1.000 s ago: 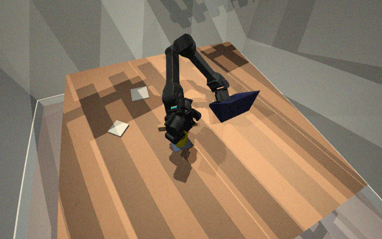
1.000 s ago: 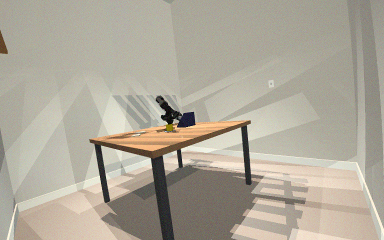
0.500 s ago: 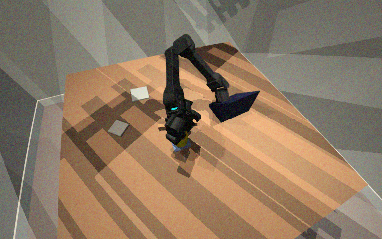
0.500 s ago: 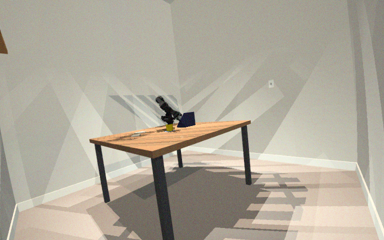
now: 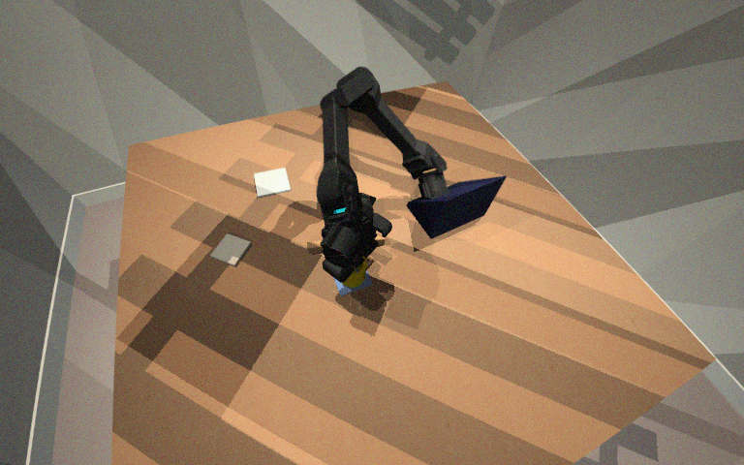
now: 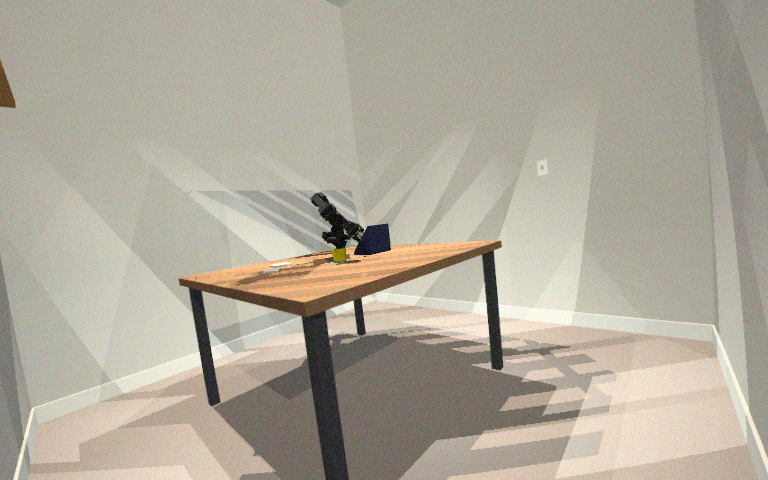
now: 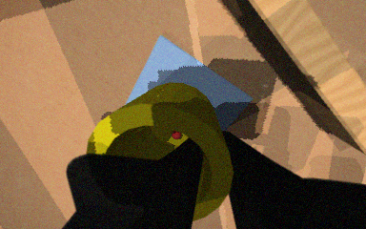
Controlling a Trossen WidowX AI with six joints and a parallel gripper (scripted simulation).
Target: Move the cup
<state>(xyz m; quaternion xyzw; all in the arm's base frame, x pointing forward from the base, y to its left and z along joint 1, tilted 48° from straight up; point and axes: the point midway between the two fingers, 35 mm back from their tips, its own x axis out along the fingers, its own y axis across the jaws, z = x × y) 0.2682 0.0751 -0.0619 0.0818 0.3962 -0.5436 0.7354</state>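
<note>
Now: the cyan pad 170 mm to the right of my gripper tip, 40 mm below it and 20 mm behind it. Also, from my gripper tip: wooden bar (80 mm to the right, 30 mm below, 10 mm ahead); grey tile (380 mm to the right, 150 mm ahead, 30 mm below).
</note>
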